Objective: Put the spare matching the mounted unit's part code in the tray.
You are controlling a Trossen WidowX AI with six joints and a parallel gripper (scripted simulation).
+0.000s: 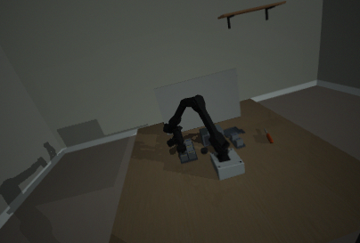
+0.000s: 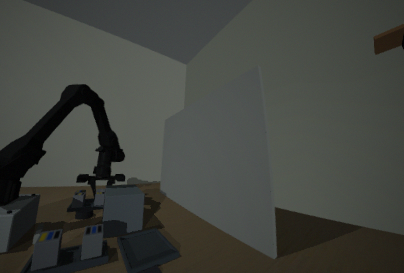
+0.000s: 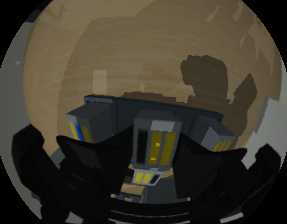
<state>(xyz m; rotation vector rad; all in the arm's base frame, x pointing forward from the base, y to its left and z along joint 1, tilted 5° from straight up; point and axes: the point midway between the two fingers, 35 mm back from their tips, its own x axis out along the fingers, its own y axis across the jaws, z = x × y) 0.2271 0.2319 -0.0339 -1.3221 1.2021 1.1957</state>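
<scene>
My gripper tip is 41 cm to the left of the dark tray, 11 cm short of it and 1 cm above it. Also, from my gripper tip: grey spare: 3 cm above; then grey mounted unit: 24 cm to the right, 7 cm ahead, 3 cm above; then rack: 40 cm to the right, 3 cm behind, 1 cm below.
</scene>
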